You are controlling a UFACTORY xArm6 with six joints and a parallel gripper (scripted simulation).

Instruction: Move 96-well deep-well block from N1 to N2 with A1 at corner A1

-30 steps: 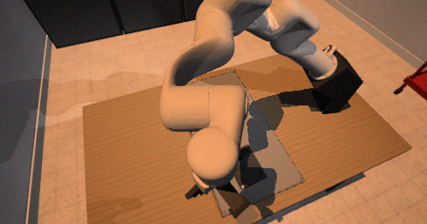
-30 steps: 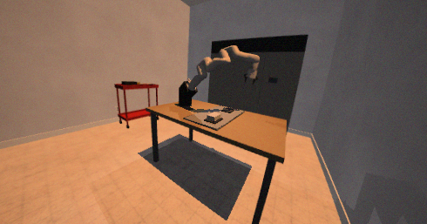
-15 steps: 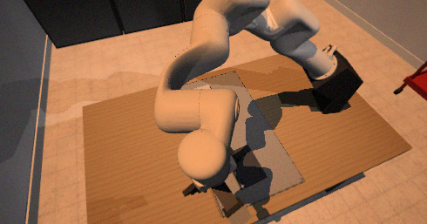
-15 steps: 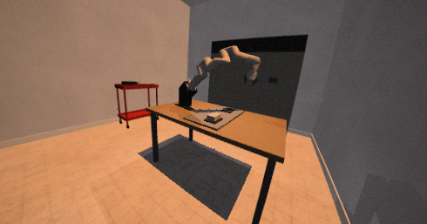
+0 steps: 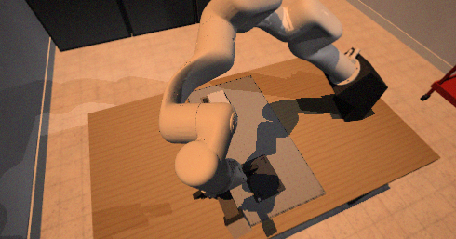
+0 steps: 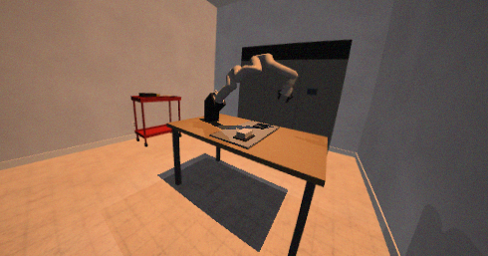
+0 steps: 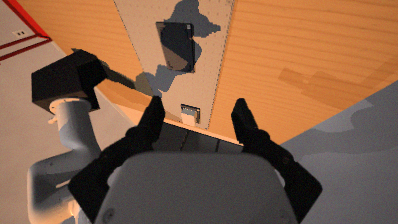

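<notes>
Right now my hand is 39 cm to the left of the white deep-well block, 31 cm past it and 27 cm above it.
</notes>
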